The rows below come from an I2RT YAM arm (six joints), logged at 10 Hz.
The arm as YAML. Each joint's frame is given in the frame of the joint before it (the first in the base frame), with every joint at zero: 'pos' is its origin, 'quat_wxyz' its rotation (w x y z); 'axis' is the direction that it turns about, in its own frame. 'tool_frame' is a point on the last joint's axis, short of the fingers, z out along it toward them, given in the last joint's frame.
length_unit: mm
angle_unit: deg
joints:
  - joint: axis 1
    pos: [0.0, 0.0, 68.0]
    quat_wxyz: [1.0, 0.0, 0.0, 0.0]
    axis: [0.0, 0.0, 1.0]
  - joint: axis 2
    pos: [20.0, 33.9, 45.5]
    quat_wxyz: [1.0, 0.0, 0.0, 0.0]
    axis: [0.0, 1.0, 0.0]
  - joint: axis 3
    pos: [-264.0, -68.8, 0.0]
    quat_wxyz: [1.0, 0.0, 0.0, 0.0]
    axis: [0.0, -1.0, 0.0]
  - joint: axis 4
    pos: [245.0, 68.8, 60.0]
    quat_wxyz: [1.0, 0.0, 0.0, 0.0]
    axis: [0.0, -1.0, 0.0]
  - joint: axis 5
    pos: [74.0, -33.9, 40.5]
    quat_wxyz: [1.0, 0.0, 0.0, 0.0]
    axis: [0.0, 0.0, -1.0]
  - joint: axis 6
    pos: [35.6, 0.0, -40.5]
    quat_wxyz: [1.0, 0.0, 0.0, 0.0]
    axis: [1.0, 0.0, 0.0]
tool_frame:
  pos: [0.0, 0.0, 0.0]
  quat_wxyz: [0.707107, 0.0, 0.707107, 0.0]
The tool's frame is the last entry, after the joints.
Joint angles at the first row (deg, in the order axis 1, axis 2, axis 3, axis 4, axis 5, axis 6):
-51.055 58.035 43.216 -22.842 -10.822 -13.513
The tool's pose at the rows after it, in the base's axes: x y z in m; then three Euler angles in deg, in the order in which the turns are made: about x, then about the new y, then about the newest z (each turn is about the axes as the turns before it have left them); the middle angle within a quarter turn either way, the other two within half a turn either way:
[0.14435 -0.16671 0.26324 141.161 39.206 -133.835]
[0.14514 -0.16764 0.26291 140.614 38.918 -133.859]
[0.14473 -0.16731 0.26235 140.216 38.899 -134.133]
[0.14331 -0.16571 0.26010 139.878 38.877 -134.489]
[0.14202 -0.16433 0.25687 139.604 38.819 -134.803]
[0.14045 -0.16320 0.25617 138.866 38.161 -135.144]
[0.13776 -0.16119 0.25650 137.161 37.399 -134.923]
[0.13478 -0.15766 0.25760 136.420 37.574 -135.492]
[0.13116 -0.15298 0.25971 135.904 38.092 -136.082]
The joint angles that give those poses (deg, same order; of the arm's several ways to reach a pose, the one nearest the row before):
-50.802 58.558 42.847 -22.162 -10.530 -13.788
-50.712 58.799 42.809 -21.644 -9.996 -14.060
-50.713 58.592 42.499 -21.278 -9.828 -14.540
-50.711 57.990 41.644 -20.802 -9.678 -15.069
-50.720 57.485 40.633 -20.139 -9.530 -15.534
-50.712 56.923 40.177 -20.056 -8.668 -16.300
-50.713 55.778 39.498 -19.689 -7.357 -17.008
-50.713 54.337 38.958 -19.985 -7.238 -17.951
-50.715 52.538 38.543 -20.763 -7.512 -18.781

